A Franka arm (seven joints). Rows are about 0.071 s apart.
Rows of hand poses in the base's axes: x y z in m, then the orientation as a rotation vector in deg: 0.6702 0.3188 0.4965 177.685 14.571 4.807; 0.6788 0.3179 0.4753 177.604 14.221 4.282; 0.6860 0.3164 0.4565 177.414 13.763 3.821; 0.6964 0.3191 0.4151 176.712 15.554 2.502; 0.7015 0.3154 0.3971 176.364 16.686 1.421; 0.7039 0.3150 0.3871 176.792 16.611 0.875; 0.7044 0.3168 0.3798 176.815 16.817 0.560; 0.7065 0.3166 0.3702 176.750 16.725 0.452; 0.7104 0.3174 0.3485 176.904 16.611 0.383
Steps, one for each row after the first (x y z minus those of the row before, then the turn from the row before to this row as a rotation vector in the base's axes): 0.0086 -0.0009 -0.0212 -0.143 0.322 -0.228; 0.0072 -0.0015 -0.0188 -0.251 0.270 -0.294; 0.0104 0.0027 -0.0414 -0.666 0.815 1.161; 0.0051 -0.0037 -0.0180 -0.328 0.687 0.729; 0.0024 -0.0004 -0.0100 0.381 0.390 -0.080; 0.0005 0.0018 -0.0073 0.021 0.209 0.127; 0.0021 -0.0002 -0.0096 -0.080 0.061 -0.057; 0.0039 0.0008 -0.0217 0.138 0.056 -0.083
